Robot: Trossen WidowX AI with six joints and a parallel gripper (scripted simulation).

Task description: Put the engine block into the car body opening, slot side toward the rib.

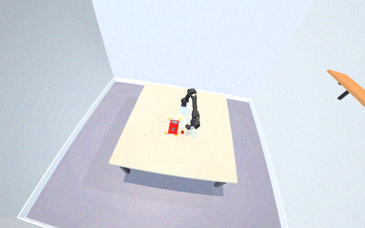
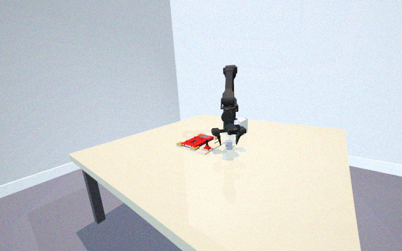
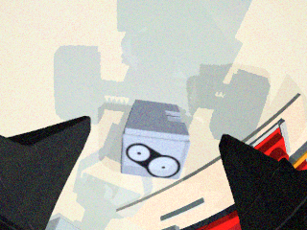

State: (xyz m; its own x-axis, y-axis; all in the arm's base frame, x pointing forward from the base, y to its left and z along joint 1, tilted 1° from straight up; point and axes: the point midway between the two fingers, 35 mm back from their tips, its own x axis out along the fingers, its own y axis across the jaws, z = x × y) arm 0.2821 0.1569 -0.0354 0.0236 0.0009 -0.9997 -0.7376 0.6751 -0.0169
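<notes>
The engine block is right at my gripper tip.
</notes>
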